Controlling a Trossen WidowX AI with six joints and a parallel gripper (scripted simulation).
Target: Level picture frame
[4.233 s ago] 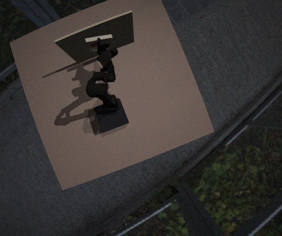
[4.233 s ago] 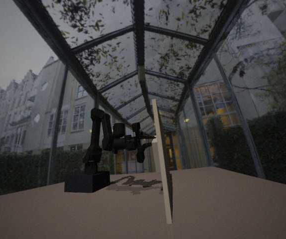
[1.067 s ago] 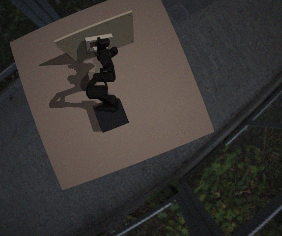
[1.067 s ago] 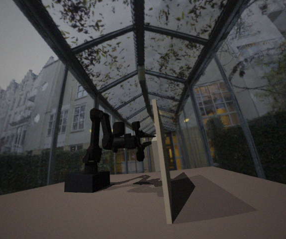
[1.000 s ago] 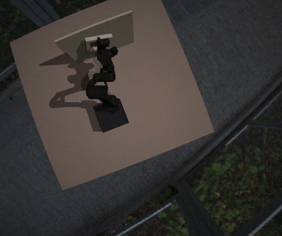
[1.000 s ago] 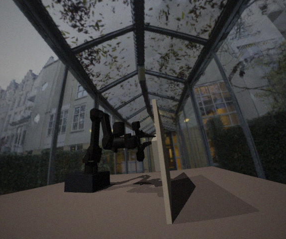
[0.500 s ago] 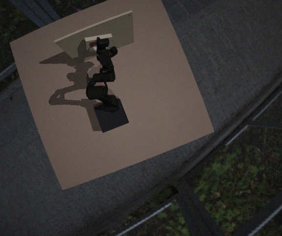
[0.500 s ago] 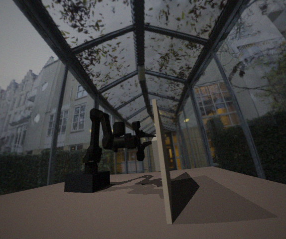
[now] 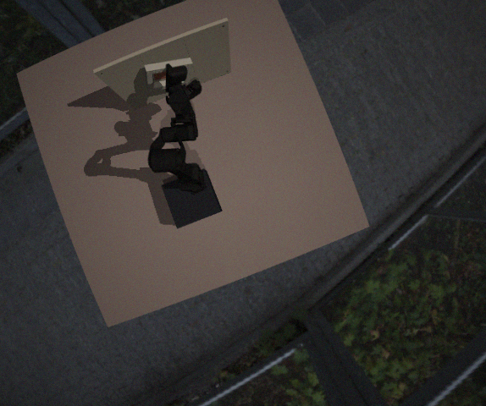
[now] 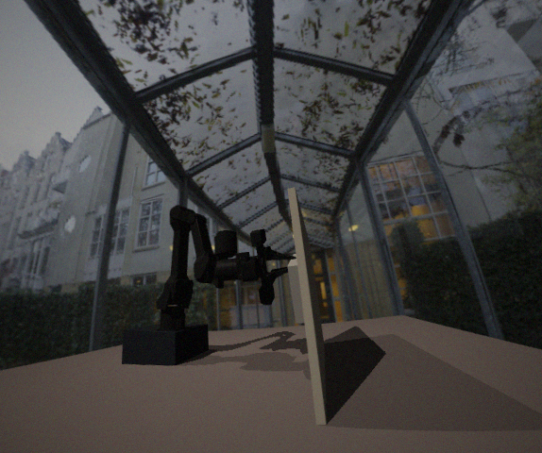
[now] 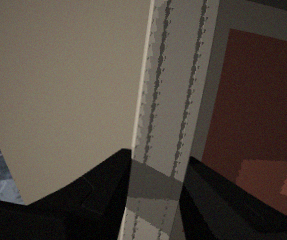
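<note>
The picture frame is 50 mm below my gripper tip, 10 mm to the left of it and 10 mm ahead of it. Also, from my gripper tip: wall panel: 80 mm below, 20 mm ahead, 10 mm to the right.
</note>
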